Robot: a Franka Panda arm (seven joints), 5 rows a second.
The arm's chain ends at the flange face. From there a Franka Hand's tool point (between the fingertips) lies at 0.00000 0.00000 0.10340 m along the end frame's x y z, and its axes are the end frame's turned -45 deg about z.
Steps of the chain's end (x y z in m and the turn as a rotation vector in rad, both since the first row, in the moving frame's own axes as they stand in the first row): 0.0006 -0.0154 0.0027 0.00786 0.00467 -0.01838; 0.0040 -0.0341 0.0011 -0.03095 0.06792 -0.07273; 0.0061 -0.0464 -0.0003 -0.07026 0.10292 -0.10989
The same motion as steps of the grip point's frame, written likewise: 0.0122 -0.0107 0.0027 0.00226 0.00886 -0.01838; 0.0299 -0.0142 0.0008 -0.06991 0.02614 -0.07273; 0.0402 -0.0160 -0.0011 -0.12246 0.02309 -0.10989
